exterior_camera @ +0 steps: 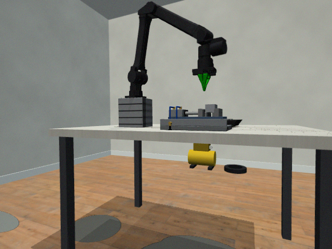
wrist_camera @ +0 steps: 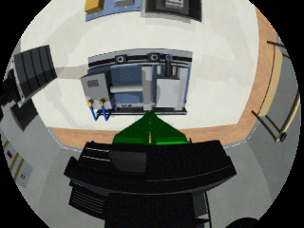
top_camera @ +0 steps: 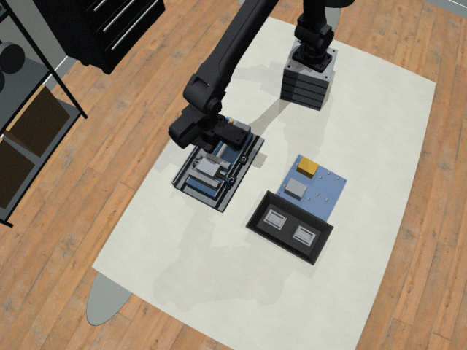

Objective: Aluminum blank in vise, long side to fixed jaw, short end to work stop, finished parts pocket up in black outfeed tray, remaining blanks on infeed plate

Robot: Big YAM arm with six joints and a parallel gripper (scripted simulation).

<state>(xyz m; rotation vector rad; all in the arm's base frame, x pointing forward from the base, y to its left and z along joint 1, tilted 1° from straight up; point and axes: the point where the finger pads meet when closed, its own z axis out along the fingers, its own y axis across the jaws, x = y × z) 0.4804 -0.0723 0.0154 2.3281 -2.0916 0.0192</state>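
The hose-end block is 13 cm behind my hand, 1 cm to the right of it and 11 cm below it. Round my hand: yellow brass blank (18 cm behind, 25 cm to the left, 16 cm below).
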